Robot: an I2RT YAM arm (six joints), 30 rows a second.
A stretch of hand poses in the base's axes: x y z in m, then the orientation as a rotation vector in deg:
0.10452, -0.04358, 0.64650, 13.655, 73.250, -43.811
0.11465, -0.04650, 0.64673, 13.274, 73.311, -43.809
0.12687, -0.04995, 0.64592, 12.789, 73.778, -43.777
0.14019, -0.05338, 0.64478, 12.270, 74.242, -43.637
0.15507, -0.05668, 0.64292, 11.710, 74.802, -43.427
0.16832, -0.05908, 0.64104, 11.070, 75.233, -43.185
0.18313, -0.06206, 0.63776, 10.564, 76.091, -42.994
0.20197, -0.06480, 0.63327, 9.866, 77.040, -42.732
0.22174, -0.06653, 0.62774, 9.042, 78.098, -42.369
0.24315, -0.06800, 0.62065, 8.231, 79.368, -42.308
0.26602, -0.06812, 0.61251, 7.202, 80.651, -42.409
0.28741, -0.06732, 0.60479, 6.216, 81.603, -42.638
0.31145, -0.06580, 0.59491, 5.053, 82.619, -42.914
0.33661, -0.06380, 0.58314, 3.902, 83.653, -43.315
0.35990, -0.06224, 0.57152, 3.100, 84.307, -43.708
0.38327, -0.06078, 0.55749, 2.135, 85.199, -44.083
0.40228, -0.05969, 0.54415, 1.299, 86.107, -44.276
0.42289, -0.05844, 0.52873, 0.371, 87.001, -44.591
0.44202, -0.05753, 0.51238, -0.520, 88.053, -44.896
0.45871, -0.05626, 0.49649, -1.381, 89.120, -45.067
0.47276, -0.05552, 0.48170, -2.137, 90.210, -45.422
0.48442, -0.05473, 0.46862, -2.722, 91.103, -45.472
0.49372, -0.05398, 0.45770, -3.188, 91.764, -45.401
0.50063, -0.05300, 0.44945, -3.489, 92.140, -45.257
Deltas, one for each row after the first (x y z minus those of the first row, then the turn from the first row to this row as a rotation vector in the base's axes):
0.01013, -0.00292, 0.00023, -0.232, 0.158, 0.210
0.02235, -0.00637, -0.00058, -0.372, 0.704, 0.479
0.03567, -0.00980, -0.00172, -0.482, 1.232, 0.847
0.05055, -0.01310, -0.00358, -0.549, 1.842, 1.283
0.06380, -0.01550, -0.00546, -0.700, 2.352, 1.792
0.07861, -0.01848, -0.00874, -0.631, 3.225, 2.164
0.09745, -0.02122, -0.01323, -0.621, 4.219, 2.684
0.11722, -0.02295, -0.01876, -0.604, 5.326, 3.337
0.13863, -0.02442, -0.02585, -0.651, 6.695, 3.739
0.16150, -0.02454, -0.03399, -0.914, 8.178, 4.129
0.18289, -0.02374, -0.04171, -1.330, 9.380, 4.418
0.20693, -0.02222, -0.05159, -1.859, 10.706, 4.756
0.23209, -0.02022, -0.06336, -2.431, 12.076, 4.987
0.25538, -0.01866, -0.07498, -2.906, 12.998, 5.065
0.27875, -0.01720, -0.08901, -3.389, 14.183, 5.219
0.29776, -0.01611, -0.10235, -3.692, 15.303, 5.434
0.31837, -0.01486, -0.11777, -4.115, 16.467, 5.604
0.33750, -0.01395, -0.13412, -4.449, 17.763, 5.744
0.35419, -0.01268, -0.15001, -4.690, 19.034, 5.960
0.36824, -0.01194, -0.16480, -4.941, 20.334, 5.980
0.37990, -0.01115, -0.17788, -5.008, 21.336, 6.153
0.38920, -0.01040, -0.18880, -5.027, 22.064, 6.376
0.39611, -0.00942, -0.19705, -5.011, 22.468, 6.596

